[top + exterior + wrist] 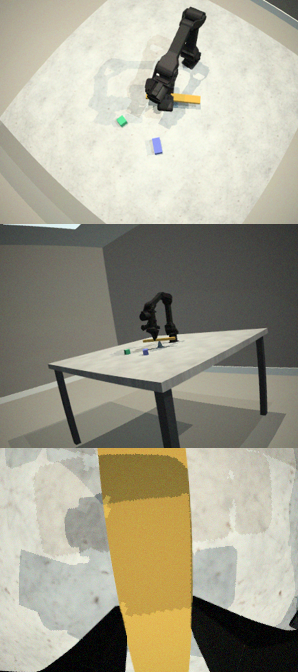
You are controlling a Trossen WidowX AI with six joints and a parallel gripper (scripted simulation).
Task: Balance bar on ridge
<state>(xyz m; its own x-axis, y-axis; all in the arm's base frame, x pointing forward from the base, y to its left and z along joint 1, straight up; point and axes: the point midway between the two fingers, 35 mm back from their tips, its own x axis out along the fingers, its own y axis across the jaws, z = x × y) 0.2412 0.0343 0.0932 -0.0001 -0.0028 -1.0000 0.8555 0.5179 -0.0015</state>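
The orange bar lies 20 mm to the left of my gripper tip and 10 mm behind it. The rest, counted from my gripper tip: ridge: 20 mm to the left, 10 mm below, 10 mm behind; blue block: 190 mm ahead, 90 mm to the left, 40 mm below; green cube: 200 mm ahead, 100 mm to the right, 40 mm below.
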